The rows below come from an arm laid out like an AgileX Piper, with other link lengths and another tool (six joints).
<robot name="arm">
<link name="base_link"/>
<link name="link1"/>
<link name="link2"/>
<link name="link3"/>
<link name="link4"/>
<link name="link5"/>
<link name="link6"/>
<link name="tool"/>
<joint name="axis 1" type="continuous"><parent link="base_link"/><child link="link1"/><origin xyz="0.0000 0.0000 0.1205" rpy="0.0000 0.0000 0.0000"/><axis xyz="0 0 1"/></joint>
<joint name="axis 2" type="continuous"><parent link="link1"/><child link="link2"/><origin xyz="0.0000 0.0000 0.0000" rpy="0.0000 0.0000 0.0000"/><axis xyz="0 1 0"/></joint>
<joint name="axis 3" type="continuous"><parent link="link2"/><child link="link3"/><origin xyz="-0.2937 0.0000 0.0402" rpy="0.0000 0.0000 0.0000"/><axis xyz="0 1 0"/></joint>
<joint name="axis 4" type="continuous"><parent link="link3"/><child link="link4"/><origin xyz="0.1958 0.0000 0.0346" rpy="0.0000 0.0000 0.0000"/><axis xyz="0.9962 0 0.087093"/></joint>
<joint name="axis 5" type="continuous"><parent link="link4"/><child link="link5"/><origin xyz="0.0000 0.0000 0.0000" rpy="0.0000 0.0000 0.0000"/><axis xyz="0 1 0"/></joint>
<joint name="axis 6" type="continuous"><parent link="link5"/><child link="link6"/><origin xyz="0.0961 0.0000 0.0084" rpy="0.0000 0.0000 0.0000"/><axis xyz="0.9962 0 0.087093"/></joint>
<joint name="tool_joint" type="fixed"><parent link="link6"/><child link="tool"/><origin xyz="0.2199 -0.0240 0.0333" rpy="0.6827 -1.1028 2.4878"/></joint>
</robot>
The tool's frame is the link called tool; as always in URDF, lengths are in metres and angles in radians. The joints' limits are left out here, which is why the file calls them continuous.
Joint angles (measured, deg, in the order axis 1, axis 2, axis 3, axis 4, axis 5, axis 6), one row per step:
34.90, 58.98, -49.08, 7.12, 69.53, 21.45
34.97, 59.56, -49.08, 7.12, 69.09, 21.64
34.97, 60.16, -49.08, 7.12, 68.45, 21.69
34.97, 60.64, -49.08, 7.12, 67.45, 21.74
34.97, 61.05, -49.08, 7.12, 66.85, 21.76
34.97, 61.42, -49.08, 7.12, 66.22, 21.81
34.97, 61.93, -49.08, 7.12, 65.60, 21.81
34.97, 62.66, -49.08, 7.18, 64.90, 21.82
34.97, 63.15, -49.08, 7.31, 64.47, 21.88
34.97, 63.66, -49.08, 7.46, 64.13, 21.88
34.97, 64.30, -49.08, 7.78, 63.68, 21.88
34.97, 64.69, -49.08, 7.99, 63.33, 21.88
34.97, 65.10, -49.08, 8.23, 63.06, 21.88
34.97, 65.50, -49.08, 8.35, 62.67, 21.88
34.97, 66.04, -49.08, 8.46, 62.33, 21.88
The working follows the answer.
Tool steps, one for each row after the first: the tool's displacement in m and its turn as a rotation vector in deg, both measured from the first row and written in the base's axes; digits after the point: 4 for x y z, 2 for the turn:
0.0015, 0.0012, -0.0011, -0.06, 0.16, -0.17
0.0041, 0.0028, -0.0019, -0.04, 0.14, -0.29
0.0083, 0.0054, -0.0019, 0.26, -0.27, -0.46
0.0108, 0.0069, -0.0022, 0.36, -0.42, -0.56
0.0135, 0.0086, -0.0024, 0.51, -0.63, -0.68
0.0160, 0.0101, -0.0031, 0.56, -0.72, -0.76
0.0186, 0.0120, -0.0044, 0.58, -0.66, -0.86
0.0199, 0.0136, -0.0054, 0.65, -0.52, -0.99
0.0207, 0.0149, -0.0065, 0.66, -0.30, -1.06
0.0215, 0.0172, -0.0080, 0.80, 0.03, -1.18
0.0222, 0.0189, -0.0087, 0.93, 0.18, -1.26
0.0225, 0.0204, -0.0097, 1.04, 0.43, -1.35
0.0237, 0.0218, -0.0105, 1.11, 0.50, -1.43
0.0246, 0.0229, -0.0118, 1.07, 0.72, -1.50

Tool pose at each row, in the base's axes (x y z in m, rotation vector in deg; rounded; the steps above come from the unrounded poses):
0.1351, 0.1059, 0.0866, -154.95, -37.54, -39.90
0.1366, 0.1071, 0.0855, -155.12, -37.31, -39.71
0.1392, 0.1086, 0.0847, -155.16, -37.14, -39.77
0.1435, 0.1113, 0.0847, -154.91, -36.86, -40.43
0.1459, 0.1128, 0.0844, -154.83, -36.72, -40.68
0.1486, 0.1145, 0.0842, -154.73, -36.53, -41.01
0.1511, 0.1160, 0.0835, -154.70, -36.43, -41.17
0.1537, 0.1179, 0.0822, -154.75, -36.26, -41.12
0.1550, 0.1195, 0.0813, -154.77, -36.02, -40.97
0.1558, 0.1208, 0.0801, -154.83, -35.87, -40.68
0.1566, 0.1231, 0.0786, -154.83, -35.57, -40.26
0.1573, 0.1248, 0.0779, -154.77, -35.36, -40.09
0.1576, 0.1263, 0.0769, -154.76, -35.13, -39.78
0.1588, 0.1277, 0.0761, -154.74, -34.97, -39.71
0.1598, 0.1288, 0.0748, -154.85, -34.84, -39.41

